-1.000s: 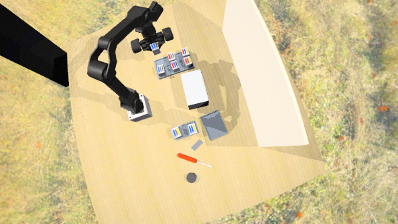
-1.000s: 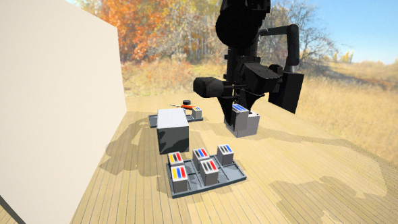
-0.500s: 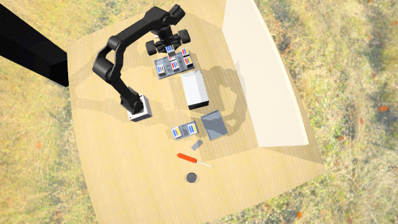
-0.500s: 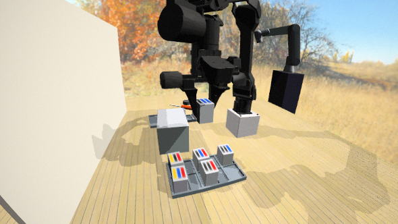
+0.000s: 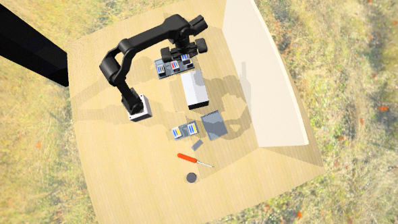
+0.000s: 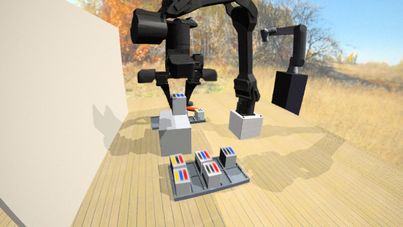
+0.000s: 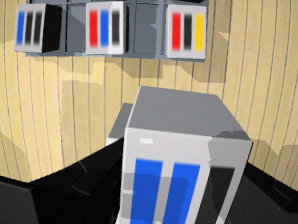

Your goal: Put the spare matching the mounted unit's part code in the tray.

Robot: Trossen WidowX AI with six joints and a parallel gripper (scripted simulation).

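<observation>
The grey-blue tray lies 30 cm to the right of my gripper tip, 17 cm below it and 6 cm ahead of it. Round my gripper tip: curved beige panel (26 cm ahead, 11 cm to the right, 5 cm above); white spare (2 cm above); pale grey box (13 cm below, 10 cm to the right, 1 cm ahead).
</observation>
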